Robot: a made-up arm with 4 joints.
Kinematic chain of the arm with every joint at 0, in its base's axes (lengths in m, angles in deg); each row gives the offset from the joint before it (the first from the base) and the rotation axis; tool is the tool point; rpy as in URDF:
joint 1: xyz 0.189 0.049 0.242 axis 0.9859 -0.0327 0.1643
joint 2: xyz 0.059 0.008 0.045 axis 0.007 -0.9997 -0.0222
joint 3: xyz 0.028 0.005 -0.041 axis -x
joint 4: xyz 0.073 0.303 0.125 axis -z
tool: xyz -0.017 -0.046 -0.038 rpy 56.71 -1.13 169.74
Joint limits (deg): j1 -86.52..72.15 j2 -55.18..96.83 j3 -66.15..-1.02 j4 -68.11..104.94
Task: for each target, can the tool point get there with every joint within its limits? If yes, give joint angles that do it. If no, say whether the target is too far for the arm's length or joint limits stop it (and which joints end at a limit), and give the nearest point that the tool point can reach.
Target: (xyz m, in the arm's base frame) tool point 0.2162 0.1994 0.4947
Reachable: yes | joints -5.93 34.13 -46.36 -11.90
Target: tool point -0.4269 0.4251 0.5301
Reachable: no: too far | nearest point -0.0090 0.2121 0.3810 | short by 0.492 m
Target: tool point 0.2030 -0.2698 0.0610
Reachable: no: joint limits stop it (at a limit: joint 1, joint 3) | nearest point 0.1418 -0.1941 0.3501 | short by 0.305 m
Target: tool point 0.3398 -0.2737 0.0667
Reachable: no: joint limits stop it (at a limit: joint 1, joint 2, joint 3, joint 4) | nearest point 0.3888 -0.0040 -0.0217 | short by 0.288 m
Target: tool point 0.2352 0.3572 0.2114
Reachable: yes | joints -32.57 61.50 -7.79 44.72
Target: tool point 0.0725 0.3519 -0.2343
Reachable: no: too far | nearest point 0.1637 0.2281 -0.0346 | short by 0.252 m
